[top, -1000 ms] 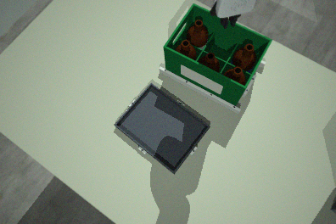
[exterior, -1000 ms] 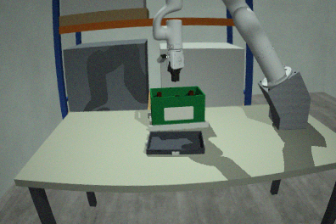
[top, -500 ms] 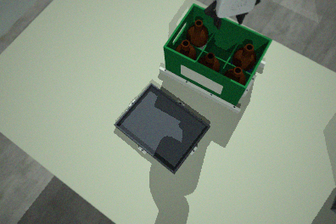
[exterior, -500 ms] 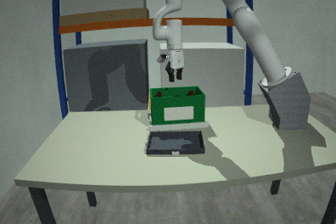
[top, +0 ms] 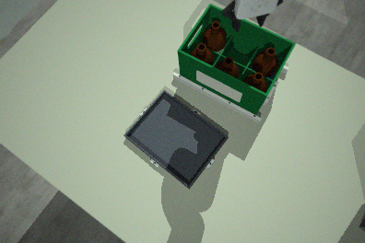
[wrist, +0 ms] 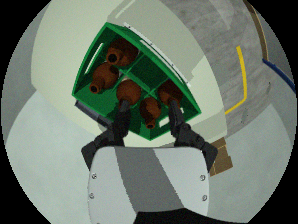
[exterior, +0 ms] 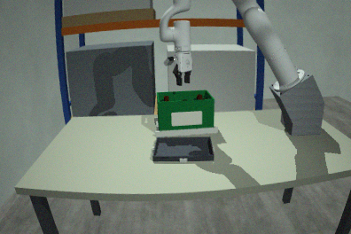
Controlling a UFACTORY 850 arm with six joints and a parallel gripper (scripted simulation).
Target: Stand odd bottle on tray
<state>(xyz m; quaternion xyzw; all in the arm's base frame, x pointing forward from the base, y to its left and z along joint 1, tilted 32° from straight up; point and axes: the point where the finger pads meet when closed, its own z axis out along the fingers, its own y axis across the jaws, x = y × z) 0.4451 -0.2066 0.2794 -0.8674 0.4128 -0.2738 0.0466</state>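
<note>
My hand is 1 cm short of the green crate, 4 cm to the right of it and 16 cm above it. From my hand the other things lie so: dark grey tray (9 cm ahead, 31 cm to the left, 23 cm below).
</note>
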